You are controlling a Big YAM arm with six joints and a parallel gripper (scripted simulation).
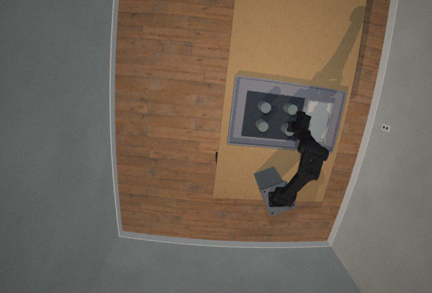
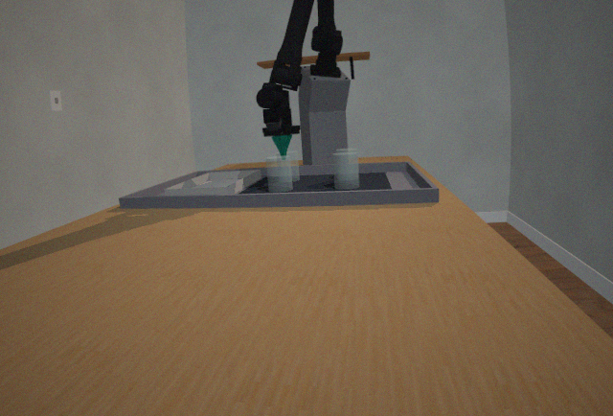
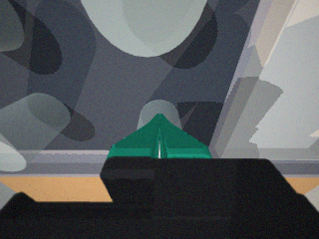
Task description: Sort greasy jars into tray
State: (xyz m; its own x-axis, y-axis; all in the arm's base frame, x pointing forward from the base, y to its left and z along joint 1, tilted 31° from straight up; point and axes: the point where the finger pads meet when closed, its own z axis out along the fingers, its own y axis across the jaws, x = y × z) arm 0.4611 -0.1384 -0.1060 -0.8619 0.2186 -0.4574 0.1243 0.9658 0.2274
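The rimmed steel table top lies 30 mm ahead of my hand, 10 mm to the right of it and 80 mm below it. Also, from my hand: pale tray: 10 mm behind, 220 mm to the right, 70 mm below; then dark drying mat: 30 mm ahead, 100 mm to the left, 80 mm below.
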